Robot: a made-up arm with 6 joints.
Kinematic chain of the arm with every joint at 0, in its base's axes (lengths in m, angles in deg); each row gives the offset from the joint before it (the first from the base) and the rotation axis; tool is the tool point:
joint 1: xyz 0 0 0.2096 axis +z
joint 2: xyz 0 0.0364 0 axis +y
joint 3: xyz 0 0 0.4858 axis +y
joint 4: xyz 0 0 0.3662 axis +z
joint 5: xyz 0 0 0 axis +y
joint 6: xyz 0 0 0.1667 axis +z
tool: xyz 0 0 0
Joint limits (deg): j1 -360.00..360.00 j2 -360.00..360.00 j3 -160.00..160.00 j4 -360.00..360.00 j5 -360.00..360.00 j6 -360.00..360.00
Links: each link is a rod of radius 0.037 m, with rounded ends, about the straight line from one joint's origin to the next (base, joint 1, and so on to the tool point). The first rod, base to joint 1, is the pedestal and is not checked.
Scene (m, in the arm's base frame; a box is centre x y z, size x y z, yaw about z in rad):
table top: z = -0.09
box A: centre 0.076 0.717 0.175 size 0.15 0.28 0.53 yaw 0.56
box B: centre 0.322 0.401 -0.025 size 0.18 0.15 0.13 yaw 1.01
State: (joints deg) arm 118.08 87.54 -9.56 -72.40 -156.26 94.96
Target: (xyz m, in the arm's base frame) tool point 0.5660 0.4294 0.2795
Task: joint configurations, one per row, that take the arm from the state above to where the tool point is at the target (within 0.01 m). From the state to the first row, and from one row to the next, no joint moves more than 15 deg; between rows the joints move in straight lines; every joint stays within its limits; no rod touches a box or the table.
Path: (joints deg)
1: 112.92 74.50 -22.70 -74.13 -154.12 106.62
2: 107.77 61.46 -35.83 -75.87 -151.97 118.29
3: 102.61 48.42 -48.97 -77.60 -149.83 129.95
4: 97.45 35.39 -62.10 -79.33 -147.69 141.61
5: 92.30 22.35 -75.24 -81.06 -145.55 153.27
6: 87.14 9.31 -88.37 -82.80 -143.40 164.94
7: 77.31 22.36 -74.20 -80.64 -144.70 153.27
8: 67.47 35.41 -60.03 -78.48 -146.01 141.61
9: 57.64 48.45 -45.86 -76.32 -147.31 129.95
10: 47.80 61.50 -31.69 -74.17 -148.61 118.29
11: 37.97 74.55 -17.52 -72.01 -149.91 106.62
12: 28.13 87.60 -3.35 -69.85 -151.21 94.96

